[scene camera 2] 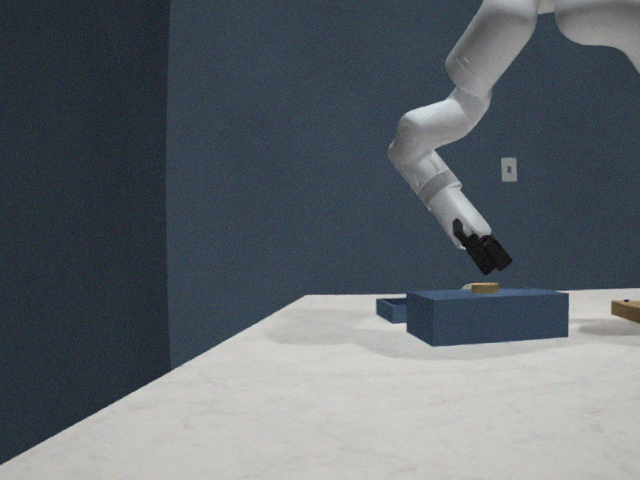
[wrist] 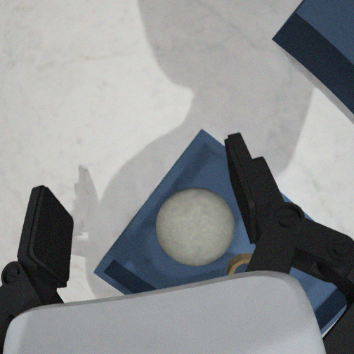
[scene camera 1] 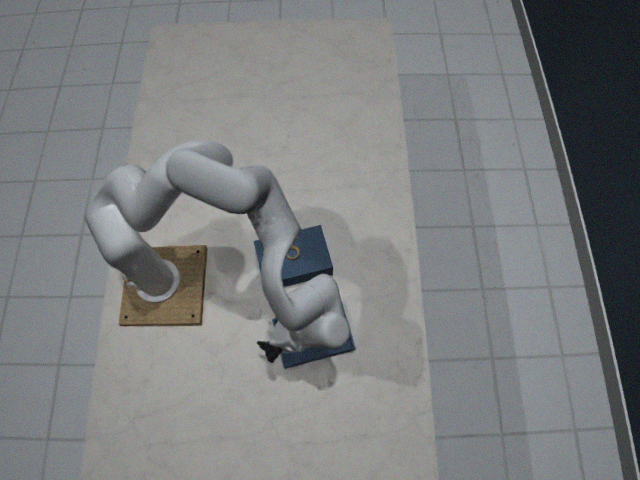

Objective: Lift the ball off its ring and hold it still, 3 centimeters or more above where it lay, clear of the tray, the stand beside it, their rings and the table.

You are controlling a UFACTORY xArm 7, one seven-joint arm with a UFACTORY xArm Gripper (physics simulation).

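Frame: origin at the arm's base, x back, y right, z up, level; metres.
Where they show: gripper, fingertip midpoint: (scene camera 2: 499,268) (scene camera 1: 269,328); arm's base, origin of the base link: (scene camera 1: 158,281).
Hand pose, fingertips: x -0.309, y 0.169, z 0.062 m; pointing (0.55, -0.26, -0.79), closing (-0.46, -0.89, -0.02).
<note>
Things, the pixels of their top centre, and the offset from my fingertips. "pt": a spot on its surface instead. Level surfaces: height alone.
- blue tray, middle of its top: (scene camera 2: 437,300) (scene camera 1: 313,333) dx -0.109, dy +0.007, dz -0.053 m
- ball, middle of its top: (scene camera 2: 472,283) dx -0.048, dy +0.007, dz -0.025 m
- tan ring, surface spot: (scene camera 2: 484,288) (scene camera 1: 293,246) pt dx -0.072, dy -0.226, dz -0.015 m
- table, its level: dz -0.081 m
A pale grey ball (wrist: 195,226) sits inside the blue tray (scene camera 1: 320,355) (scene camera 2: 388,310) (wrist: 154,202); a sliver of the ball (scene camera 2: 466,286) shows behind the stand's ring in scene camera 2. The ball is hidden in scene camera 1. What lies under it is hidden. A tan ring (wrist: 234,262) lies in the tray beside the ball, partly covered by the gripper. My gripper (scene camera 1: 269,351) (scene camera 2: 494,270) (wrist: 138,180) is open and empty, tilted above the tray. In the wrist view the ball appears between the fingers' directions, nearer the right finger, and below the fingertips.
The blue stand (scene camera 1: 317,253) (scene camera 2: 491,320) (wrist: 325,60) is beside the tray, with a tan ring (scene camera 1: 298,253) (scene camera 2: 484,288) on its top. The arm's wooden base plate (scene camera 1: 188,289) (scene camera 2: 625,310) is on the table (scene camera 1: 232,413) (scene camera 2: 310,413) (wrist: 60,100).
</note>
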